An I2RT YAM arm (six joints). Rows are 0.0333 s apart.
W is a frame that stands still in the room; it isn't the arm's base.
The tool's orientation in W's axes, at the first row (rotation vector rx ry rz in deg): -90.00, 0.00, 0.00
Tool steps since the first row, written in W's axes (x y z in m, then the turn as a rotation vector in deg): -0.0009, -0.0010, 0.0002, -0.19, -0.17, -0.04; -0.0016, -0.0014, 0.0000, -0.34, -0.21, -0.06; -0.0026, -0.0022, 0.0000, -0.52, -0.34, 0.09; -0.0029, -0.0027, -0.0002, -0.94, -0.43, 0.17; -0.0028, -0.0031, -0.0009, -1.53, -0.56, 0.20; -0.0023, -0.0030, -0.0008, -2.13, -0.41, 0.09; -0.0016, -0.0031, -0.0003, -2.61, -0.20, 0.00; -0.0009, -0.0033, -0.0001, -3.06, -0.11, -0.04; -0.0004, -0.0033, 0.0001, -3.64, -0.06, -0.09; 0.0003, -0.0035, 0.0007, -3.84, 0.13, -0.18; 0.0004, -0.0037, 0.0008, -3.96, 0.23, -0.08; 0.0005, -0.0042, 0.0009, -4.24, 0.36, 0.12; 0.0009, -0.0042, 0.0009, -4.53, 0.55, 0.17
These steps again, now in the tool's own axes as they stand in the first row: -0.0009, -0.0002, -0.0010, -0.19, 0.04, -0.17; -0.0016, 0.0000, -0.0014, -0.34, 0.06, -0.21; -0.0026, 0.0000, -0.0022, -0.52, -0.09, -0.34; -0.0029, 0.0002, -0.0027, -0.94, -0.17, -0.43; -0.0028, 0.0009, -0.0031, -1.53, -0.20, -0.56; -0.0023, 0.0008, -0.0030, -2.13, -0.09, -0.41; -0.0016, 0.0003, -0.0031, -2.61, 0.00, -0.20; -0.0009, 0.0001, -0.0033, -3.06, 0.04, -0.11; -0.0004, -0.0001, -0.0033, -3.64, 0.09, -0.06; 0.0003, -0.0007, -0.0035, -3.84, 0.18, 0.13; 0.0004, -0.0008, -0.0037, -3.96, 0.08, 0.23; 0.0005, -0.0009, -0.0042, -4.24, -0.12, 0.36; 0.0009, -0.0009, -0.0042, -4.53, -0.17, 0.55
